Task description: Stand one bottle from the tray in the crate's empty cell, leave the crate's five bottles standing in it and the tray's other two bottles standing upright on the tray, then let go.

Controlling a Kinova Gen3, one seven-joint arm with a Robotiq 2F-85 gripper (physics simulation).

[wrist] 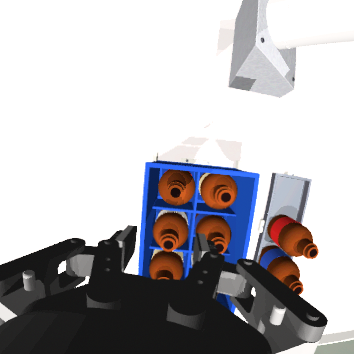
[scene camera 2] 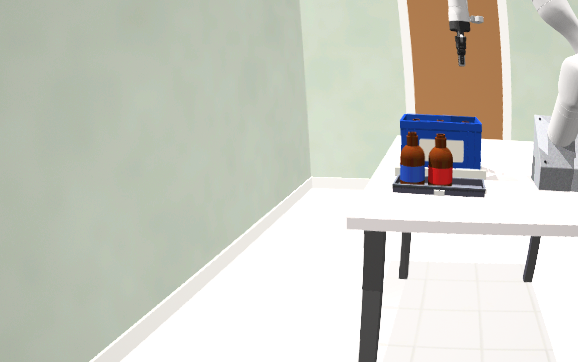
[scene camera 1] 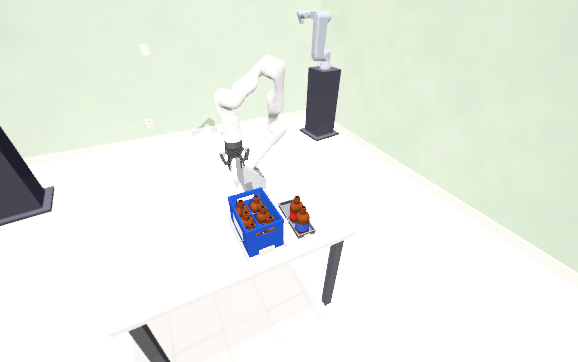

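Observation:
The blue crate stands on the table. Brown bottles stand upright in it in two rows, with three necks showing per row in scene camera 1; my gripper hides the near right cell in the wrist view. The grey tray lies beside the crate. A red-label bottle and a blue-label bottle stand upright on it. My gripper is partly open and empty, well above the crate, pointing down.
The arm's grey base stands on the white table behind the crate. The crate and tray are near a table edge. A second arm on a dark pedestal stands far back by the wall.

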